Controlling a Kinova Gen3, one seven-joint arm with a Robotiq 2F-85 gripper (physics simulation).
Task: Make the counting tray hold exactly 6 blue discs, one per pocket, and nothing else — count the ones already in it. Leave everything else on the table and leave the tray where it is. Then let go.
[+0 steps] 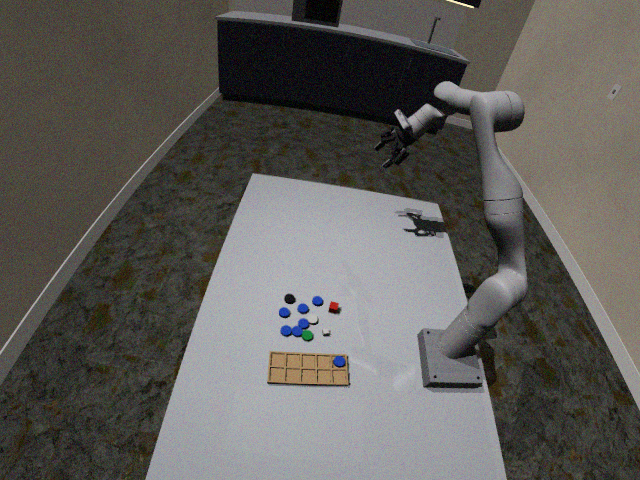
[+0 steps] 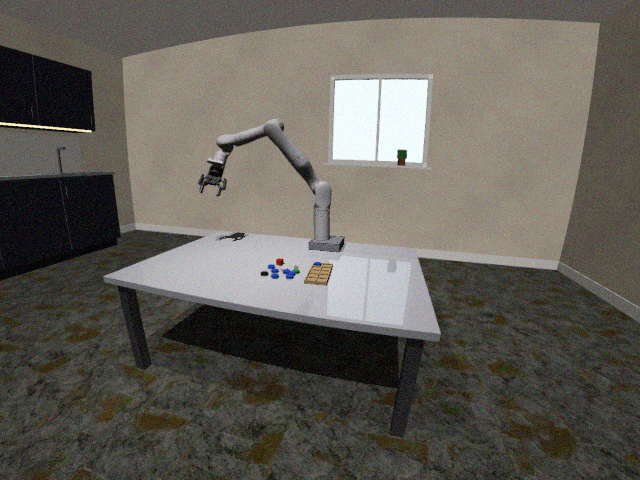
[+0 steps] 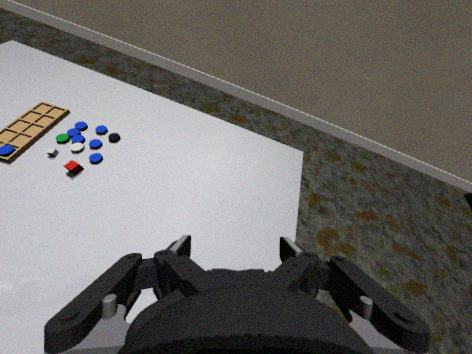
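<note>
The tan counting tray (image 1: 309, 368) (image 2: 308, 282) (image 3: 30, 125) has two rows of five pockets. One blue disc (image 1: 339, 361) (image 2: 317, 264) (image 3: 6, 150) lies in its corner pocket nearest the arm's base; the other pockets look empty. Several loose blue discs lie on the table beside the tray, such as one blue disc (image 1: 317, 300) (image 3: 96, 158) near the red cube and another blue disc (image 1: 284, 312) (image 3: 101, 129) near the black disc. My gripper (image 1: 385, 157) (image 2: 209, 192) (image 3: 235, 245) is open and empty, high above the far end of the table, well away from the discs.
Among the loose blue discs lie a black disc (image 1: 290, 298) (image 2: 264, 273) (image 3: 114, 137), a green disc (image 1: 307, 335) (image 2: 296, 271) (image 3: 62, 138) and a white disc (image 1: 313, 320) (image 3: 77, 147). A red cube (image 1: 334, 307) (image 2: 279, 261) (image 3: 72, 166) and a small white cube (image 1: 326, 332) (image 3: 52, 153) stand beside them.
</note>
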